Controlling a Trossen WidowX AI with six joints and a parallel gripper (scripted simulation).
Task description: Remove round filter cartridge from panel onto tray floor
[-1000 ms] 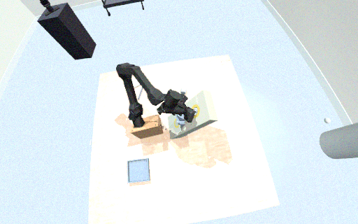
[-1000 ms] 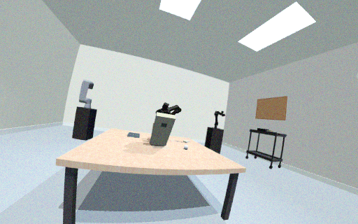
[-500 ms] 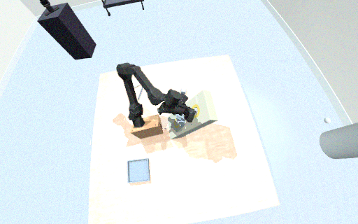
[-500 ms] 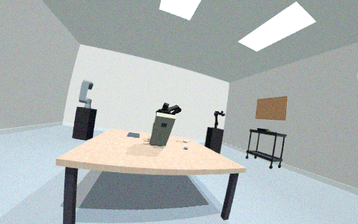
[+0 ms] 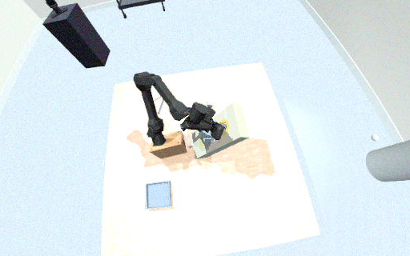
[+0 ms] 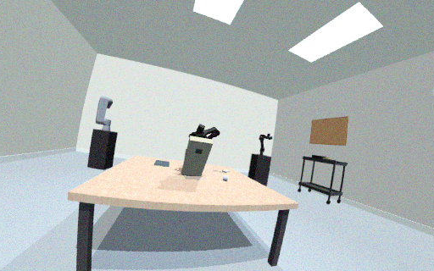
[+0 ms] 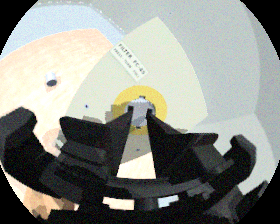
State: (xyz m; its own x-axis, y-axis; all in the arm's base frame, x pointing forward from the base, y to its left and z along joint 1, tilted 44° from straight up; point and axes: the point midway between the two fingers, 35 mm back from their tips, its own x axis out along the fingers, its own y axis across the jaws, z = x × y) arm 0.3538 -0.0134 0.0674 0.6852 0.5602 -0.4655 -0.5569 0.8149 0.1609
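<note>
Right now the round filter cartridge is 20 mm ahead of my gripper tip and 10 mm below it. Round my gripper tip: service panel: 30 mm behind, 80 mm below; blue tray: 400 mm behind, 330 mm to the right, 260 mm below.
</note>
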